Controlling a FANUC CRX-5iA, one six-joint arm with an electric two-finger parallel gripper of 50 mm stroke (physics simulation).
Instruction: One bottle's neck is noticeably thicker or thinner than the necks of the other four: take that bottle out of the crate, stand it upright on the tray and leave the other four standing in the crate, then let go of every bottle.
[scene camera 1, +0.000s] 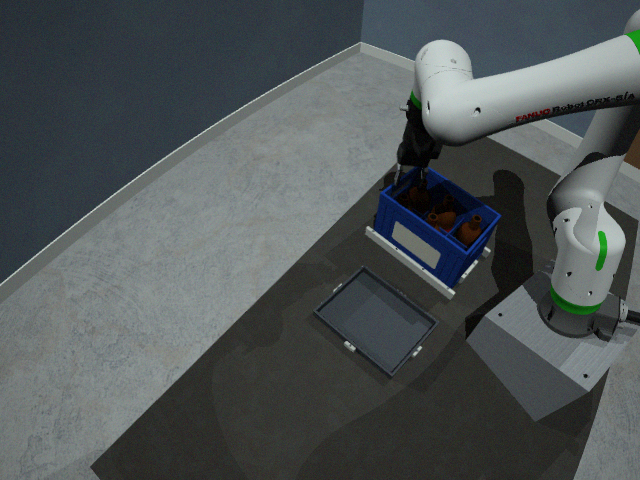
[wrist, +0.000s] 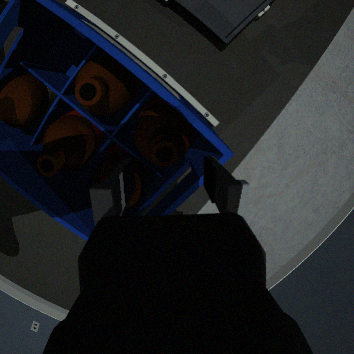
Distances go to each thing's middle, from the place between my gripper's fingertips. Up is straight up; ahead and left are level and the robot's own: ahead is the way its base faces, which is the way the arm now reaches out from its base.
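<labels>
As for the white rail (scene camera 1: 401, 256), my hand's 7 cm past it, 7 cm to the right of it and 20 cm above it.
</labels>
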